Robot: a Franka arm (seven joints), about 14 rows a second.
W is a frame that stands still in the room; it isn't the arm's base.
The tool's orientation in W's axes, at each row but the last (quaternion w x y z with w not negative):
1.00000 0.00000 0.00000 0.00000
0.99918 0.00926 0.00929 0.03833
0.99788 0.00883 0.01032 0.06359
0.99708 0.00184 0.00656 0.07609
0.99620 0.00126 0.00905 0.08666
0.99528 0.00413 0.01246 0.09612
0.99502 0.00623 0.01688 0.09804
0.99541 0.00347 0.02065 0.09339
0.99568 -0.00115 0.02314 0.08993
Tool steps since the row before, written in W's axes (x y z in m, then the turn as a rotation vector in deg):
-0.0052 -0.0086 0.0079 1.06 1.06 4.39
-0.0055 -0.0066 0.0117 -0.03 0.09 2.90
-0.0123 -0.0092 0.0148 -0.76 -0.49 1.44
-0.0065 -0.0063 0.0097 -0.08 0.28 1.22
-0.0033 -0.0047 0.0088 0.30 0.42 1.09
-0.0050 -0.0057 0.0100 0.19 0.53 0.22
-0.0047 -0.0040 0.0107 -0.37 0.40 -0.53
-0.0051 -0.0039 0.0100 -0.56 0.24 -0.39
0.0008 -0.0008 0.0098 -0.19 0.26 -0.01
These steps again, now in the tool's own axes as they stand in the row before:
-0.0052 -0.0086 0.0079 1.06 1.06 4.39
-0.0062 -0.0059 0.0117 -0.07 0.15 2.90
-0.0137 -0.0073 0.0147 -0.84 -0.36 1.43
-0.0075 -0.0052 0.0096 -0.05 0.29 1.22
-0.0042 -0.0040 0.0087 0.35 0.37 1.09
-0.0062 -0.0045 0.0099 0.28 0.49 0.22
-0.0057 -0.0028 0.0106 -0.27 0.46 -0.55
-0.0061 -0.0028 0.0098 -0.49 0.34 -0.41
0.0002 -0.0009 0.0098 -0.14 0.29 -0.02

